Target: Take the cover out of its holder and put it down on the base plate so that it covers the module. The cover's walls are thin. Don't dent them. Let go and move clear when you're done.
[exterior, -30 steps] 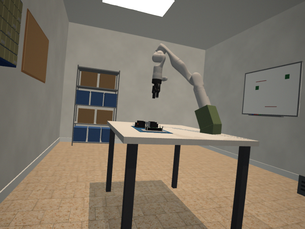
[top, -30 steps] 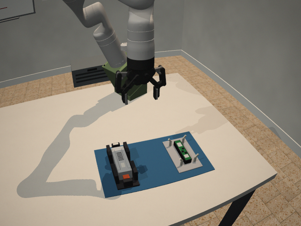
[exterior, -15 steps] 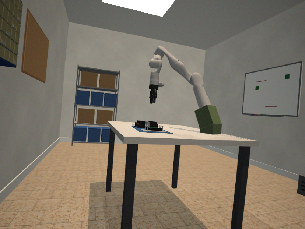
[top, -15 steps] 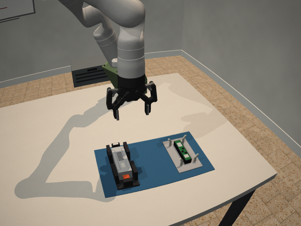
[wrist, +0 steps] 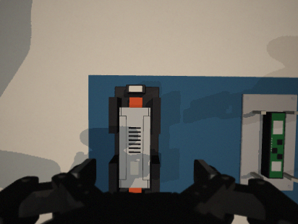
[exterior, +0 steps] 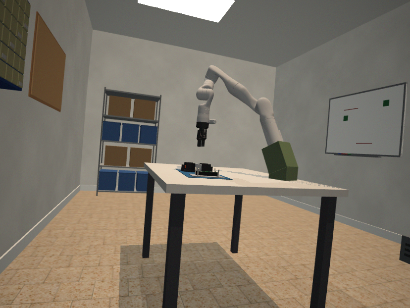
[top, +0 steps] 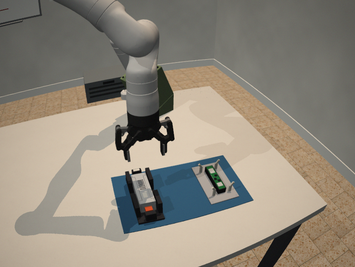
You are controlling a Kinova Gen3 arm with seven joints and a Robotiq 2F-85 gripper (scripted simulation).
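The grey cover lies 130 mm below my hand, 20 mm to the right of it and 10 mm ahead of it.
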